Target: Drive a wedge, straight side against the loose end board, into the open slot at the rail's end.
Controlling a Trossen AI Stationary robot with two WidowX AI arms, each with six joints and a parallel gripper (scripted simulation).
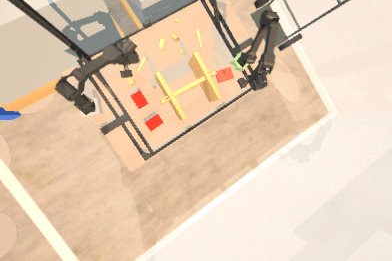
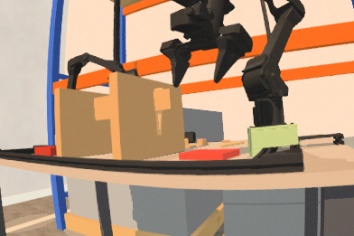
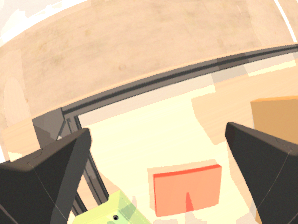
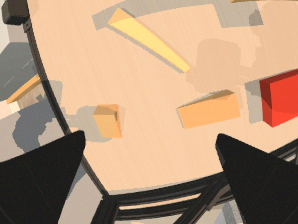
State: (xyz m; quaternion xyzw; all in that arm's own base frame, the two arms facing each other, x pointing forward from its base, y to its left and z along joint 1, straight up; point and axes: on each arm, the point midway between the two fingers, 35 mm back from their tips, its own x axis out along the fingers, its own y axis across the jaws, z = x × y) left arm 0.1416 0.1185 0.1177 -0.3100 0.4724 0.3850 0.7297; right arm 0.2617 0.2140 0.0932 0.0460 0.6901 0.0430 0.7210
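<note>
My right gripper is now 160 mm above the wedge, 70 mm short of it and 20 mm to the left of it.
</note>
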